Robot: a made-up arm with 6 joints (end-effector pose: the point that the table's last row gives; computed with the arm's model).
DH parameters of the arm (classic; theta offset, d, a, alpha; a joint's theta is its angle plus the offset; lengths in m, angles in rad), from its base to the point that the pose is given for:
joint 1: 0 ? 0.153 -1.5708
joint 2: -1.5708 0 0.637 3.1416
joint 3: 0 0 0.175 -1.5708
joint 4: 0 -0.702 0 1.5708
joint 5: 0 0 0 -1.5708
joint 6: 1.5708 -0.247 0 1.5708
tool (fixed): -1.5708 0 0 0
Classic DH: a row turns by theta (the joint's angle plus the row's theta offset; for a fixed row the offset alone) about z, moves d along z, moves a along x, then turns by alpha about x.
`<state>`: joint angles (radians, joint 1 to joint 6).
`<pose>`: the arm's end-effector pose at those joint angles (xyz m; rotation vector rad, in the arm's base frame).
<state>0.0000 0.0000 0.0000 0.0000 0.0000 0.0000</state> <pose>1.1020 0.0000 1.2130 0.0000 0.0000 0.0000</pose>
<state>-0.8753 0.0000 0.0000 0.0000 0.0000 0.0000</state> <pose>0.7061 -0.8460 1.2130 0.0000 0.0000 -0.8753</pose>
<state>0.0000 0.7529 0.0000 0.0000 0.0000 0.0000</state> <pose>1.4007 0.0000 0.3446 0.0000 0.7529 0.0000</pose>
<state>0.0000 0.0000 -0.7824 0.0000 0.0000 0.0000</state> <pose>0.9494 0.0000 0.4931 0.0000 0.7824 0.0000</pose>
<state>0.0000 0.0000 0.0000 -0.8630 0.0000 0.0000</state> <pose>1.1020 0.0000 1.2130 0.8630 0.0000 0.0000</pose>
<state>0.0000 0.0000 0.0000 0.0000 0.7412 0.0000</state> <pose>1.0372 0.0000 1.3798 0.0000 -0.7412 0.0000</pose>
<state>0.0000 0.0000 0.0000 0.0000 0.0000 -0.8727</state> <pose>1.1020 0.0000 1.2130 0.8727 0.0000 0.0000</pose>
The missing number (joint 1, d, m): 0.401
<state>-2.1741 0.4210 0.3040 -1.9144 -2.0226 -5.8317</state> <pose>-0.4136 -0.9690 1.1612 1.0315 -0.4094 0.0467</pose>
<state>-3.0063 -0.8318 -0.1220 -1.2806 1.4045 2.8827</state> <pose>-0.1169 0.2196 1.4998 -0.2018 -0.7308 1.4730</pose>
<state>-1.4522 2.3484 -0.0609 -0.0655 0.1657 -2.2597</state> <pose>0.0030 -0.0479 -0.8385 -1.3365 -0.0076 1.8480</pose>
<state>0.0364 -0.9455 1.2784 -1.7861 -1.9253 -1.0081</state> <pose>-0.9239 0.1928 1.1269 -0.0761 0.5480 1.4529</pose>
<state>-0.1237 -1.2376 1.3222 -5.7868 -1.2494 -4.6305</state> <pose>-1.0891 0.0229 1.0639 -1.2443 -0.4690 -1.4875</pose>
